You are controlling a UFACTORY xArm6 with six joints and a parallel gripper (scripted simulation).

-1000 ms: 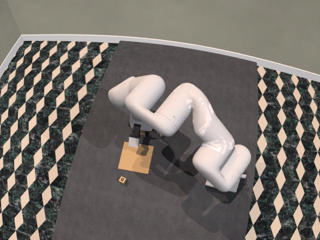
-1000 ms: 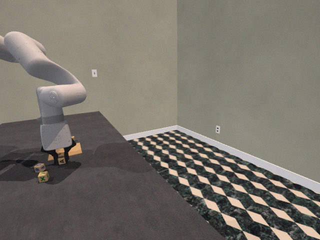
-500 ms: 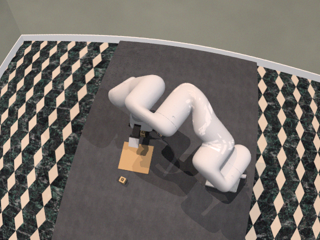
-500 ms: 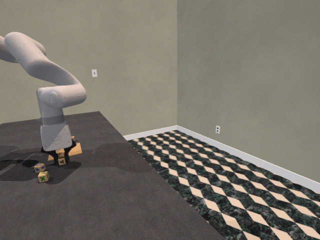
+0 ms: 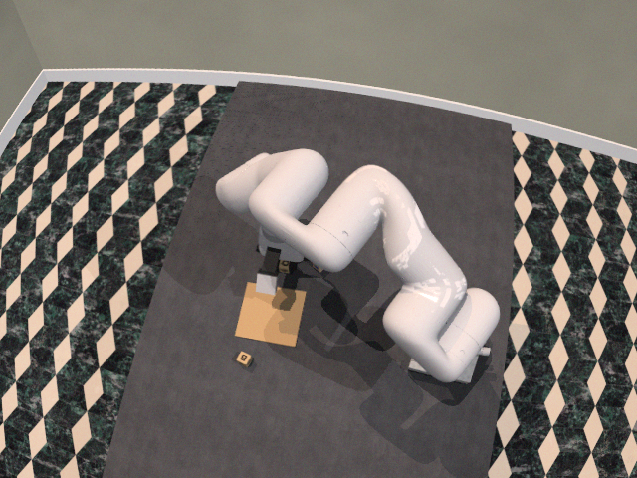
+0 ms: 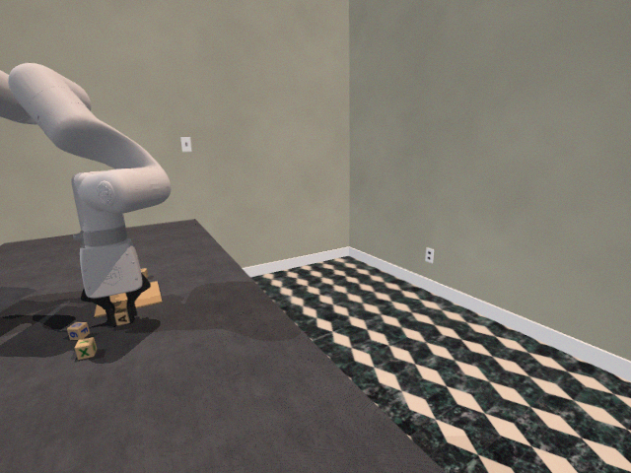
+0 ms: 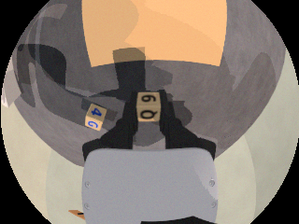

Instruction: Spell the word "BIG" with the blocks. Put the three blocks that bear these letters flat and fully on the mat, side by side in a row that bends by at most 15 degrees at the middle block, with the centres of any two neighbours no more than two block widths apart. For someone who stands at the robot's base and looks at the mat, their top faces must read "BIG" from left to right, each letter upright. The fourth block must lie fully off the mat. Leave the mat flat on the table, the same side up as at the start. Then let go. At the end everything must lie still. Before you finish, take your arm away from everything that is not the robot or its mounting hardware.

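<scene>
The B block lies 40 mm ahead of my hand, 250 mm to the left of it and 10 mm below it. From my hand the other things lie so: tan mat (10 mm ahead, 120 mm to the left, 20 mm below); G block (80 mm behind, 20 mm to the right, 10 mm below).
</scene>
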